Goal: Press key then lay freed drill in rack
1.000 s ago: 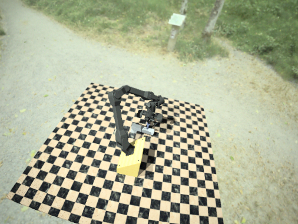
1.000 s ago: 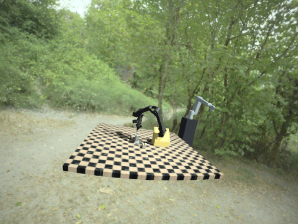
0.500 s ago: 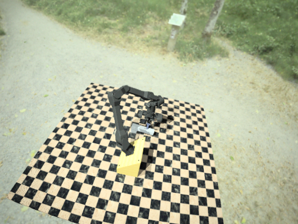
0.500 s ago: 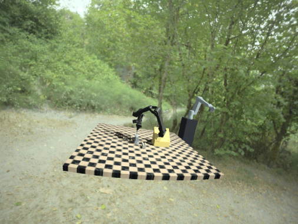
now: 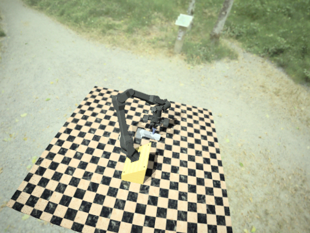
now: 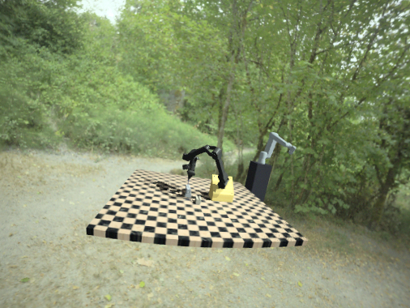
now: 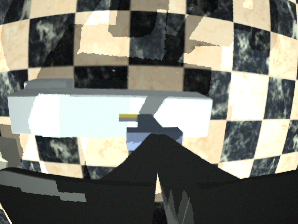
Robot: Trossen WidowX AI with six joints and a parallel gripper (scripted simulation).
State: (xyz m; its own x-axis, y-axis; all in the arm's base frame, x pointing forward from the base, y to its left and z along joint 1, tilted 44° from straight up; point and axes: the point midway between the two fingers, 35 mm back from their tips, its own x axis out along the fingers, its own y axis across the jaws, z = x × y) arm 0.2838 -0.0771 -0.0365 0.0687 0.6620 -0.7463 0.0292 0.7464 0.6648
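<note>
Now: the blue key 30 mm below my gripper tip. From my gripper tip the other things lie so: grey rack (210 mm to the left, 100 mm below, 70 mm behind); yellow drill (70 mm below, 60 mm to the left); grey block (80 mm below, 40 mm to the left).
</note>
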